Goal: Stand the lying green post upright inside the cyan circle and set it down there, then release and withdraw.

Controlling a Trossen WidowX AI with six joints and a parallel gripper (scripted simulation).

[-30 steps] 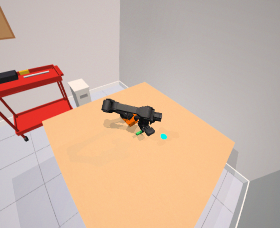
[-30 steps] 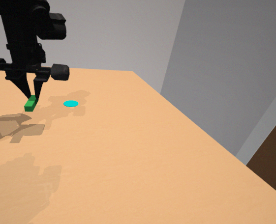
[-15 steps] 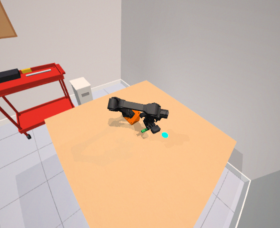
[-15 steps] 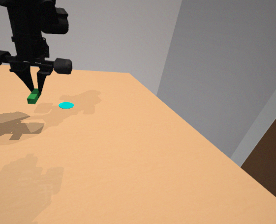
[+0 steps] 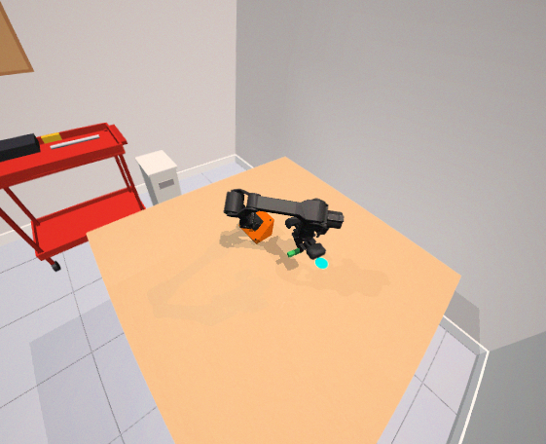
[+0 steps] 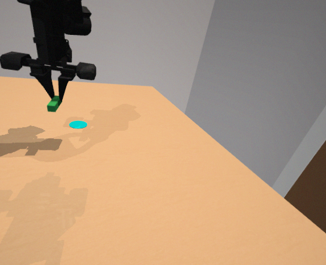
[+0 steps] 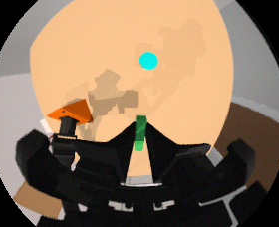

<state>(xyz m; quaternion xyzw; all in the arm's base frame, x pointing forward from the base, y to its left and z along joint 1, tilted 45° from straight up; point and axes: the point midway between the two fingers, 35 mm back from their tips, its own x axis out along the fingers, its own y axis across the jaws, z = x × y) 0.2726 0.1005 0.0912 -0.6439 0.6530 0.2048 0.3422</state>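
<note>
Right now the cyan circle is 50 mm ahead of my gripper tip, 140 mm to the left of it and 150 mm below it. Also, from my gripper tip: green post 20 mm to the right.
</note>
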